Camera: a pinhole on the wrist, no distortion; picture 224 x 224 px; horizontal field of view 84.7 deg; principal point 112.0 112.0 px. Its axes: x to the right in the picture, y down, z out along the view. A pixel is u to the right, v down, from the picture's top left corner.
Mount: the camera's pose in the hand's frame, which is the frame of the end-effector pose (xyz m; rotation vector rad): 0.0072 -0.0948 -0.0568 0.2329 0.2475 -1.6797
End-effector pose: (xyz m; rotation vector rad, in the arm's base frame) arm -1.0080 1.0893 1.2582 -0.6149 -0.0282 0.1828
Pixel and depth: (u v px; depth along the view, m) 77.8 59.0 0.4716
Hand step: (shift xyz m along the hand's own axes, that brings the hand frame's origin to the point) -0.1831 -0.0860 0.4379
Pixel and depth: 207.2 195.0 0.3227
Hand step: 0.1902 -0.4532 0.1717
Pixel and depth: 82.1 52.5 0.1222
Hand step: -0.0491 -0.0958 0.0703
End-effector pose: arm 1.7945 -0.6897 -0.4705 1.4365 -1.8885 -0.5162
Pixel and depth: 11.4 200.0 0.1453
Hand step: 0.1236 -0.0374 0.1143
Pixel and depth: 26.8 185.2 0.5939
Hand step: 0.4029 0.0776 0.6223
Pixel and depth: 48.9 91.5 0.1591
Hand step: -0.0107 -0.0613 0.1200
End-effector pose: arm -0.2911 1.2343 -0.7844 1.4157 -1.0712 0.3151
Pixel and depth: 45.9 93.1 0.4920
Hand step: -0.0403 0.0193 0.4933
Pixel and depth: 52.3 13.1 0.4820
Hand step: -0.3539 0.0304 0.4832
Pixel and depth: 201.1 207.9 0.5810
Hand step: 0.4008 -0.7200 0.3614
